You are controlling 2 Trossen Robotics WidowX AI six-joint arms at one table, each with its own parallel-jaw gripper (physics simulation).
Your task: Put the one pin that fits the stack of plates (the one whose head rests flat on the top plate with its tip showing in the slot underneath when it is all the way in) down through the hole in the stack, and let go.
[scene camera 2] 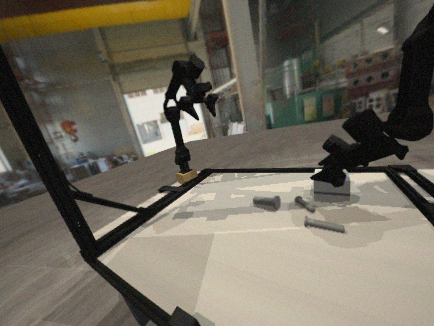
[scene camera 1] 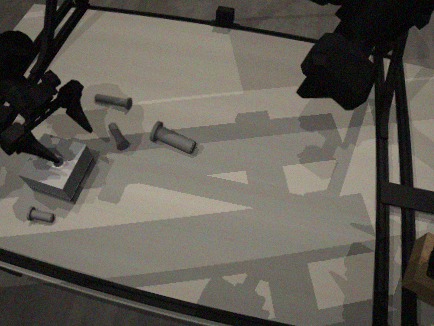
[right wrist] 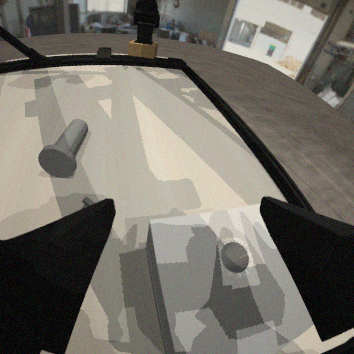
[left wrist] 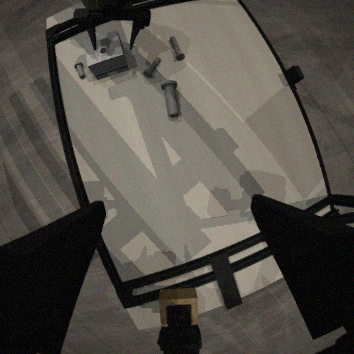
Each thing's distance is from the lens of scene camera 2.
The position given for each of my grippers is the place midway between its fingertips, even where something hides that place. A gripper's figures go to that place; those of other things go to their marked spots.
my left gripper (scene camera 2: pixel 207 118): 0.69 m
my right gripper (scene camera 2: pixel 314 171): 0.65 m
